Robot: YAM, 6 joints.
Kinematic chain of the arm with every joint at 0, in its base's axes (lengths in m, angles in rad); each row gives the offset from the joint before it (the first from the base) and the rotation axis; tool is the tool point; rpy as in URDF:
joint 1: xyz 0 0 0.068 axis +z
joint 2: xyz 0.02 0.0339 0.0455 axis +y
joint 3: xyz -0.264 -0.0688 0 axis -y
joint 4: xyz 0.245 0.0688 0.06 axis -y
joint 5: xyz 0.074 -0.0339 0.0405 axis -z
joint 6: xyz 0.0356 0 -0.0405 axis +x
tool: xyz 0 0 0 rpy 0 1.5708 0
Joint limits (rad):
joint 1: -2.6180..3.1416
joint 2: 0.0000..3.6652
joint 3: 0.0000..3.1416
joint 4: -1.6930..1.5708
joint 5: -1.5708..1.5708
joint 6: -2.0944..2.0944
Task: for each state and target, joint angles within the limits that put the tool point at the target. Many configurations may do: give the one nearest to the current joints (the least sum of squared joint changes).
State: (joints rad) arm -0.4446 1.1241 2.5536 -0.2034 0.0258 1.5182
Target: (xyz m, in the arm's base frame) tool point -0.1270 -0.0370 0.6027
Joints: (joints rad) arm 0.2235 0.6590 2.0726 -0.6372 0.2245 1.5182
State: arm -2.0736 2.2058 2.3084 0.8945 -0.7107 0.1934
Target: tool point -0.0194 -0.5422 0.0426
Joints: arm -1.6527 2.6865 1.7116 0.7942 -0.7805 0.1934
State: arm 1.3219 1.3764 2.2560 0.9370 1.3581 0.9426
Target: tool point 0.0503 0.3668 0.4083
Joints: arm 1.5304 1.6905 1.4145 0.8474 1.4816 0.9426
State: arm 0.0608 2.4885 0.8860 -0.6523 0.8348 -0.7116
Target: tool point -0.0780 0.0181 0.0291
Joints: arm -0.4538 3.5273 0.2803 -0.3792 0.5278 -0.7116
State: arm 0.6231 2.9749 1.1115 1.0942 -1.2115 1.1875
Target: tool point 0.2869 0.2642 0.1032
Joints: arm 0.6559 2.2199 0.9307 1.2657 -1.3091 1.1875
